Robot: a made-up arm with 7 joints. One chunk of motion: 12 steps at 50 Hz.
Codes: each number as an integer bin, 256 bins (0 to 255) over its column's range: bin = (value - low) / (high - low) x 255, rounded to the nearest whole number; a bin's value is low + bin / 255 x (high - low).
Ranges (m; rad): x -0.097..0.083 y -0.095..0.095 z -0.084..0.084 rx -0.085..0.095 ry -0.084..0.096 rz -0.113..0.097
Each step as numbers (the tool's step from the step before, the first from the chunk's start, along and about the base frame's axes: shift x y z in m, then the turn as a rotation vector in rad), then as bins.
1 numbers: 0.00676 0.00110 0.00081 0.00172 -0.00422 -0.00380
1 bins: 147 129 129 123 113 133
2 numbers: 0.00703 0.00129 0.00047 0.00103 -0.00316 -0.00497
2 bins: 147 129 128 122 115 131
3 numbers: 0.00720 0.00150 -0.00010 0.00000 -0.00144 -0.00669
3 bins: 148 130 127 120 117 129
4 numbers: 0.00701 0.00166 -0.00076 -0.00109 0.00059 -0.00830
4 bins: 147 130 126 119 120 127
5 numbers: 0.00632 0.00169 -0.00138 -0.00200 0.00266 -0.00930
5 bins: 146 130 125 118 123 126
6 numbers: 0.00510 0.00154 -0.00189 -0.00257 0.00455 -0.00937
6 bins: 145 130 125 117 125 126
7 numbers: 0.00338 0.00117 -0.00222 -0.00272 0.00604 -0.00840
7 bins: 142 129 124 117 128 127
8 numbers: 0.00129 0.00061 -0.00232 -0.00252 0.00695 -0.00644
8 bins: 139 128 124 117 129 129
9 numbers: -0.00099 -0.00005 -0.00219 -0.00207 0.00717 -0.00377
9 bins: 136 127 124 117 129 133
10 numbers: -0.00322 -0.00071 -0.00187 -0.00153 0.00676 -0.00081
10 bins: 133 127 125 118 129 136
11 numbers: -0.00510 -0.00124 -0.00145 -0.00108 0.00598 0.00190
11 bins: 130 126 125 119 127 140
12 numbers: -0.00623 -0.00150 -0.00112 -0.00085 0.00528 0.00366
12 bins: 129 125 126 119 126 142
